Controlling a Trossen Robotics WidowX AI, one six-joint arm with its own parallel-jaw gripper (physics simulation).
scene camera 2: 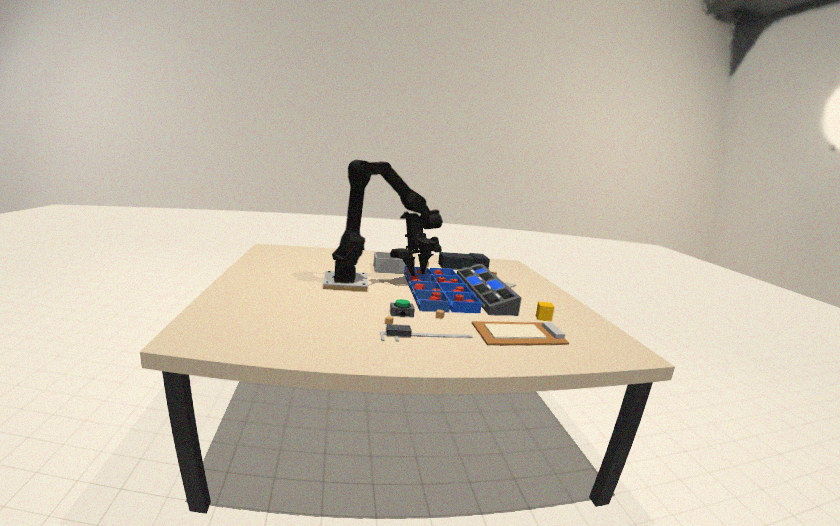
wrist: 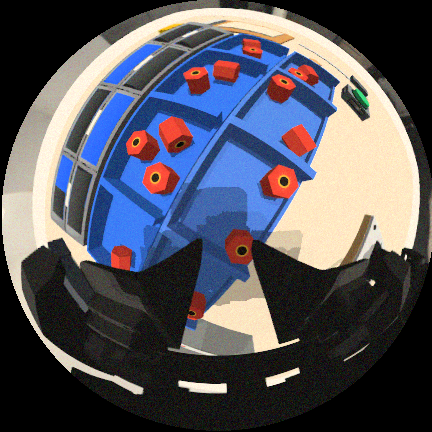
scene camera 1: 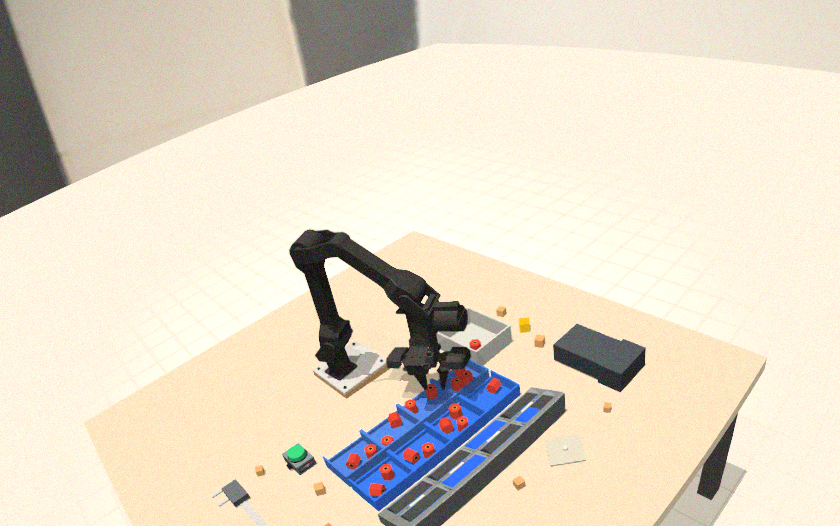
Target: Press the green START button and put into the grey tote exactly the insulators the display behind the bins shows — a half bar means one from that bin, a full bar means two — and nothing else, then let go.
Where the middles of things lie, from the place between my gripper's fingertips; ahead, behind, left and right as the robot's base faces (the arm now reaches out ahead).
Labels:
The grey tote (scene camera 1: 494, 335) is 210 mm to the left of my hand, 50 mm behind it and 10 mm below it. Also, from my hand: black box (scene camera 1: 614, 363) 300 mm to the left, 270 mm ahead; then grey plate (scene camera 1: 557, 455) 340 mm ahead, 30 mm below, 20 mm to the left; then display (scene camera 1: 479, 478) 210 mm ahead, 110 mm to the right.

